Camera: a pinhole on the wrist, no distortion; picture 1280 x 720 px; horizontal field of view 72.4 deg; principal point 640.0 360.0 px. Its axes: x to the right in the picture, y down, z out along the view. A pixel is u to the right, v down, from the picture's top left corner.
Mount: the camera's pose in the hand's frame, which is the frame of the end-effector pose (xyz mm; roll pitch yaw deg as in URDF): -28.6 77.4 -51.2 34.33 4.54 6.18
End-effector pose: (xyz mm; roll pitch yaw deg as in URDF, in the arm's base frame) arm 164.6 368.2 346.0 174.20 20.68 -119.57
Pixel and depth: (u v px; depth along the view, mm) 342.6 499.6 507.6
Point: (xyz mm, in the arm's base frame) 402.5 561.7 -15.8
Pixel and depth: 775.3 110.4 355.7
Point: 319.6 280.3 133.1
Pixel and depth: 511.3 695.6 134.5
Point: 149.5 447.6 278.1
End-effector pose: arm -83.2 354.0 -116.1 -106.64 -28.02 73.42
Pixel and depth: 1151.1 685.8 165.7
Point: -141.5 487.9 -144.1
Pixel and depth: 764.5 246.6 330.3
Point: -292.2 436.1 -21.1
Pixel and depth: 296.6 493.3 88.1
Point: -109.7 335.0 -179.2
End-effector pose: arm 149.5 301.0 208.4 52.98 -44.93 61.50
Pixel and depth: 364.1 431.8 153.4
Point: 174.7 200.6 202.9
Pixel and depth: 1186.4 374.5 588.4
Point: 652.4 288.4 558.5
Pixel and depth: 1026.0 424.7 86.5
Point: 135.4 289.7 253.2
